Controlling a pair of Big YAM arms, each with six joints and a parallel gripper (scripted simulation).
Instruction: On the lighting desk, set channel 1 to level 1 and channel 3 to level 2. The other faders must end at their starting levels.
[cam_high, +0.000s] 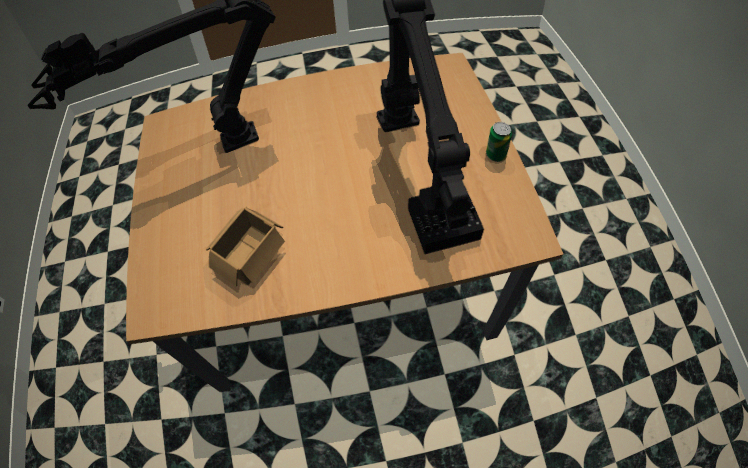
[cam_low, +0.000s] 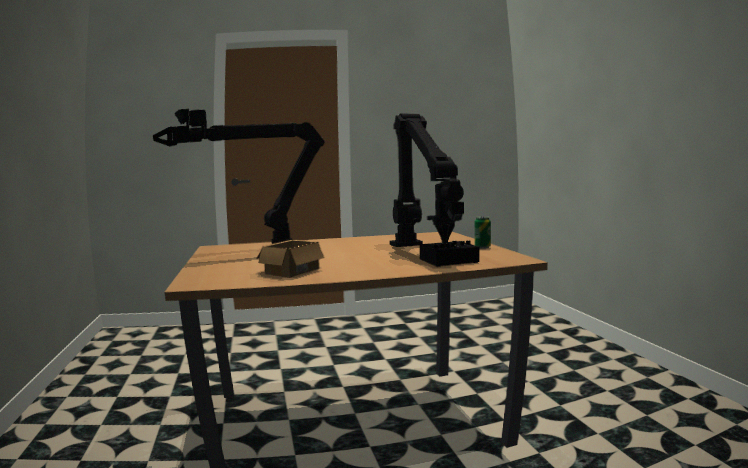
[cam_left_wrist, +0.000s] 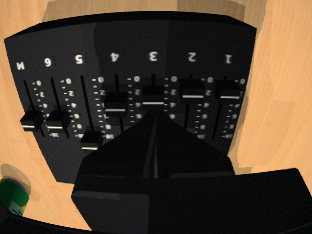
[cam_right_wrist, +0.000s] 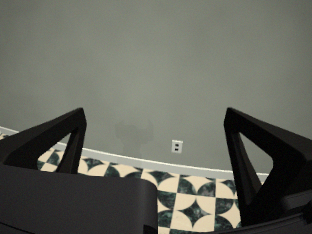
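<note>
The channel 3 knob lies 2 cm ahead of my left hand. Round my left hand: channel 1 fader knob (3 cm ahead, 4 cm to the right); channel 2 cap (2 cm ahead, 2 cm to the right); channel 4 fader cap (1 cm ahead, 3 cm to the left).
</note>
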